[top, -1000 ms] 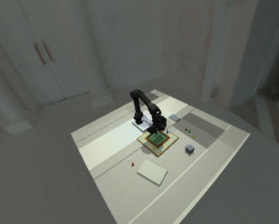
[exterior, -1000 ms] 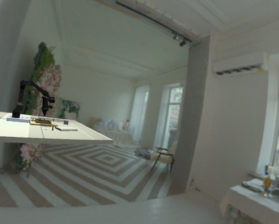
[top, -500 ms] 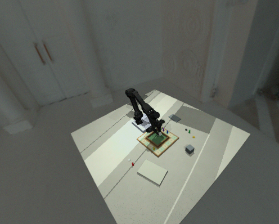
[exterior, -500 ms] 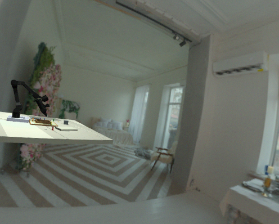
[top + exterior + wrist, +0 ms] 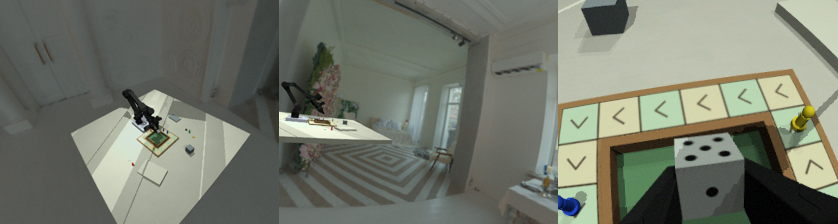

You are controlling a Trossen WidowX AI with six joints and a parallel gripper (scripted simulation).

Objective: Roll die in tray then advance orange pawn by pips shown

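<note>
Now: the white die right at my gripper tip. Also, from my gripper tip: blue pawn 11 cm to the left, 8 cm below, 2 cm behind; then green tray 11 cm below, 1 cm behind; then purple pawn 10 cm to the left, 8 cm below, 7 cm behind.
</note>
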